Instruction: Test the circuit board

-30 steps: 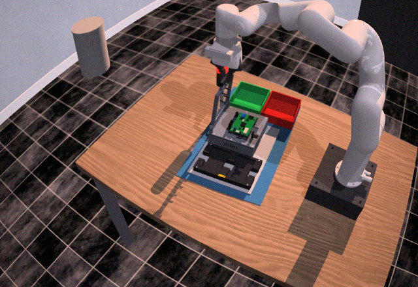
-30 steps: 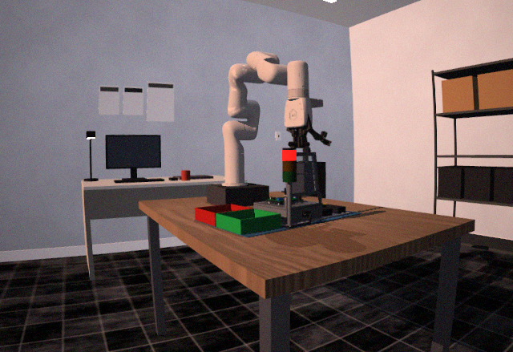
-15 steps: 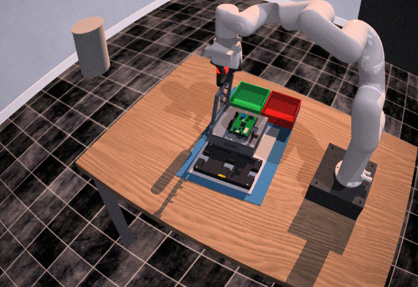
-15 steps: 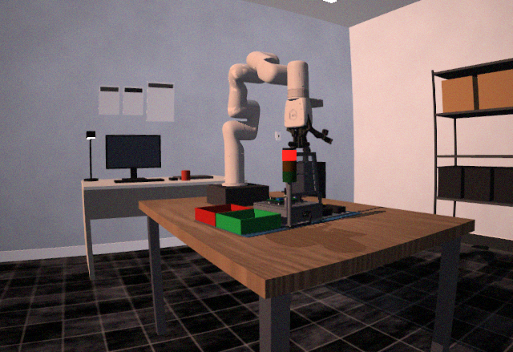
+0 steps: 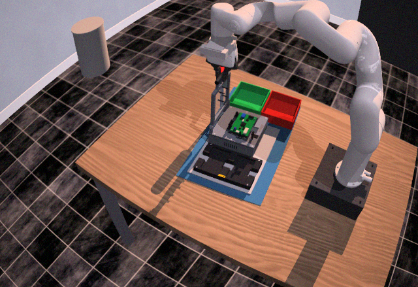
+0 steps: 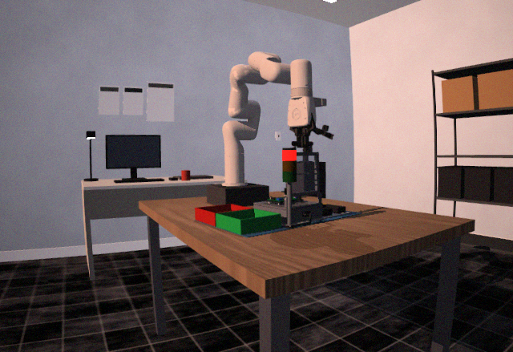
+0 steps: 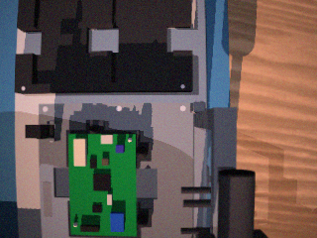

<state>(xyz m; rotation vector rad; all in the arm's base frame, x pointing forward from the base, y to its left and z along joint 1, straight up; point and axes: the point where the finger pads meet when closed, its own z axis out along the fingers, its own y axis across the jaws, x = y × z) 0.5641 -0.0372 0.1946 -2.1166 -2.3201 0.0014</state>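
Right now my hand is 21 cm above the green circuit board, 10 cm past it and 1 cm to the left of it. The rest, counted from my hand: black block (19 cm below, 16 cm behind, 4 cm to the left); green bin (27 cm below, 20 cm to the right, 3 cm behind); clear lid (9 cm below).
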